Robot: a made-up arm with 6 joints. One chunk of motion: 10 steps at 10 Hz.
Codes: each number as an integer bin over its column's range. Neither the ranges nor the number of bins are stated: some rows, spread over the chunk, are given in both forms.
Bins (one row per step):
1: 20 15 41 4 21 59
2: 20 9 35 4 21 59
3: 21 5 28 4 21 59
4: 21 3 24 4 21 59
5: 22 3 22 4 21 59
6: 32 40 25 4 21 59
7: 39 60 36 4 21 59
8: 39 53 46 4 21 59
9: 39 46 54 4 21 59
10: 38 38 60 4 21 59
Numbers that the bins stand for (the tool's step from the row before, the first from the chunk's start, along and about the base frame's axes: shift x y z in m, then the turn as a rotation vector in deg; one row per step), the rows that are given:
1: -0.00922 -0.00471 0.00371 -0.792 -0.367 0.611
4: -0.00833 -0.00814 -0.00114 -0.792 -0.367 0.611
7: 0.00767 0.00814 0.00229 -0.792 -0.367 0.611
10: 0.00678 0.00186 0.00914 -0.792 -0.367 0.611
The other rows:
2: -0.00922 -0.00643 0.00200 -0.792 -0.367 0.611
3: -0.00833 -0.00757 0.00000 -0.792 -0.367 0.611
5: -0.00744 -0.00814 -0.00171 -0.792 -0.367 0.611
6: 0.00144 0.00243 -0.00086 -0.792 -0.367 0.611
8: 0.00767 0.00614 0.00514 -0.792 -0.367 0.611
9: 0.00767 0.00414 0.00743 -0.792 -0.367 0.611

